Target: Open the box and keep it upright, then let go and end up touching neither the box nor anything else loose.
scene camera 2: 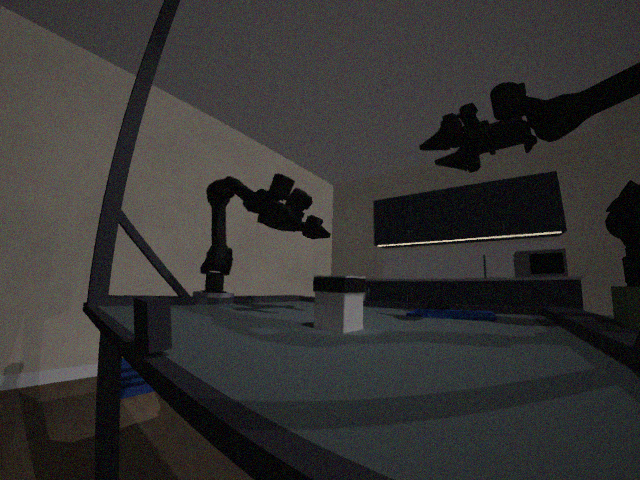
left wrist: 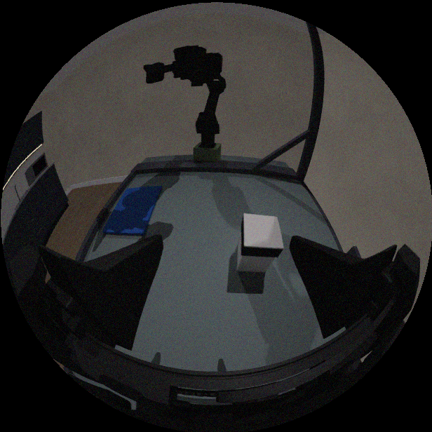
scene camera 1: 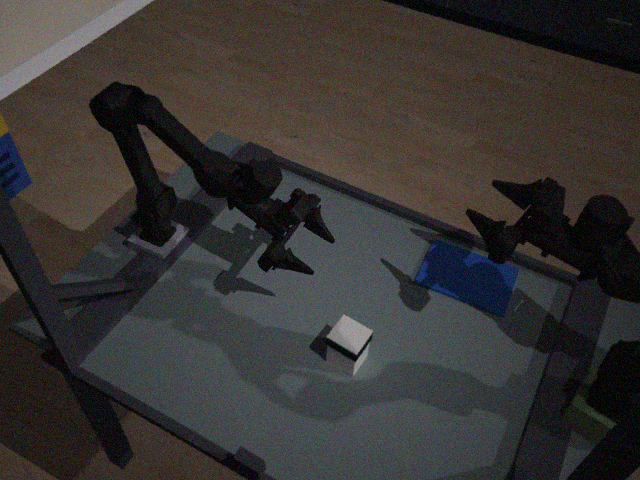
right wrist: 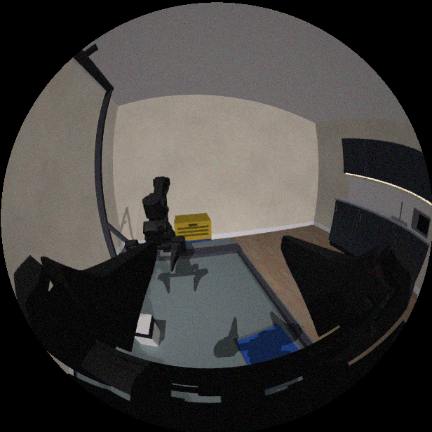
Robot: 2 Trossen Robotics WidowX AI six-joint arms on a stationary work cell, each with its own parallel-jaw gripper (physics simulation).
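Seen in the pictures: left gripper, fingertip midpoint: [scene camera 2: 319, 232] [scene camera 1: 323, 257]; right gripper, fingertip midpoint: [scene camera 2: 427, 155] [scene camera 1: 479, 196]; left arm's base, origin of the base link: [scene camera 2: 213, 292] [scene camera 1: 158, 233]; right arm's base, origin of the base link: [scene camera 1: 608, 401].
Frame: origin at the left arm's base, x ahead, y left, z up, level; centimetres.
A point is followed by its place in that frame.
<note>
A small white box [scene camera 1: 347, 343] [scene camera 2: 338, 310] [left wrist: 261, 235] [right wrist: 146, 332] stands upright on the table [scene camera 1: 180, 377] @[y -27.3, x 25.1, z -3.4 cm]. Its flat top is white with a dark band just below, and the lid lies closed. My left gripper [scene camera 1: 323, 257] @[y -0.2, x 43.3, z 16.5 cm] [scene camera 2: 325, 235] @[y -0.2, x 43.3, z 16.5 cm] [left wrist: 229, 242] is open and empty, above the table, up and to the left of the box in scene camera 1, apart from it. My right gripper [scene camera 1: 480, 196] @[y 10.8, x 67.2, z 35.8 cm] [scene camera 2: 429, 155] @[y 10.8, x 67.2, z 35.8 cm] [right wrist: 220, 245] is open and empty, high up and farther from the box, to its upper right in scene camera 1. Neither gripper touches the box.
A flat blue rectangle [scene camera 1: 462, 284] @[y 22.4, x 68.8, z -2.6 cm] [scene camera 2: 454, 314] @[y 21.0, x 70.2, z -2.6 cm] [left wrist: 132, 210] [right wrist: 270, 345] lies on the table near its far edge, below my right gripper in scene camera 1. A dark frame post [scene camera 2: 116, 180] @[y -34.7, x 5.6, z 27.0 cm] rises at the left in scene camera 2. A yellow case [right wrist: 193, 230] stands beyond the table.
</note>
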